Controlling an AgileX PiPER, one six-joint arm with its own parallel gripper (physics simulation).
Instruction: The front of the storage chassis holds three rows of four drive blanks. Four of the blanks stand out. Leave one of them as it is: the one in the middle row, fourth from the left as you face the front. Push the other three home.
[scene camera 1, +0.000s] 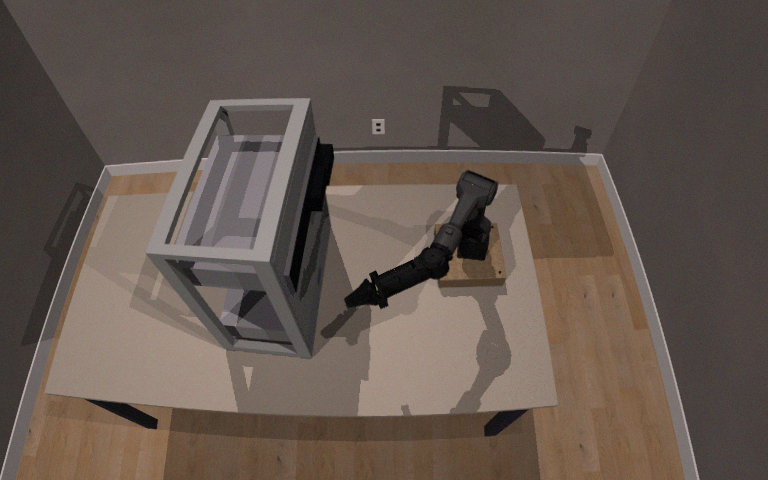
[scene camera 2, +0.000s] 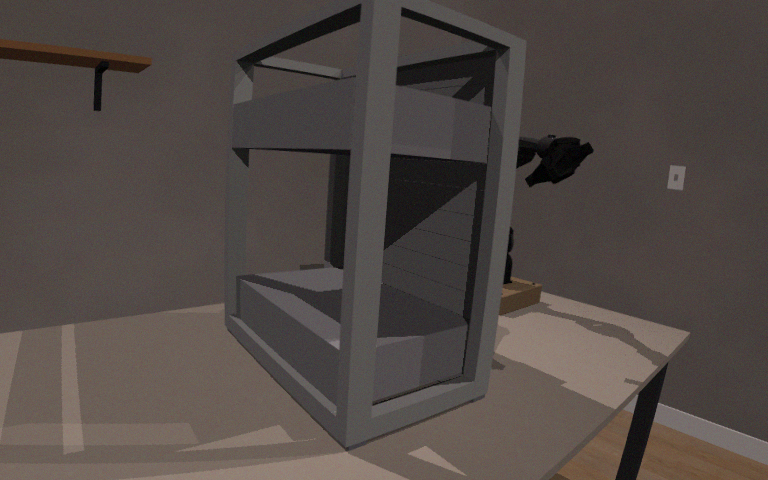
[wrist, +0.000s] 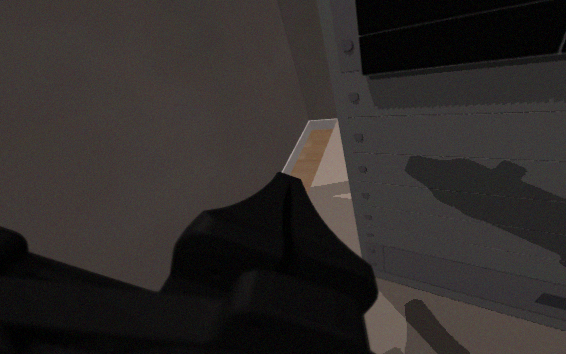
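Note:
The black storage chassis (scene camera 1: 302, 249) (wrist: 450, 47) sits in the front of a grey rack (scene camera 1: 286, 175) (scene camera 2: 370, 226) (wrist: 351, 120). In scene camera 1 its front is seen steeply from above, and a black block (scene camera 1: 323, 169) juts out at its far part. In the wrist view, part of the dark front with thin seam lines shows at the upper right. Single blanks, and which of them stand out, cannot be told apart. My gripper (scene camera 1: 347, 302) (scene camera 2: 529, 182) (wrist: 283, 190) is shut and empty, its fingertips together. It hangs in the air in front of the rack's near end, apart from the chassis.
The rack stands on a pale table (scene camera 1: 453, 350) (scene camera 2: 141, 384). The arm's wooden base block (scene camera 1: 472, 277) (scene camera 2: 522, 297) is on the table's right part. Grey panels (wrist: 475, 135) close the rack front below the chassis. A wall shelf (scene camera 2: 67, 56) shows at the left in scene camera 2.

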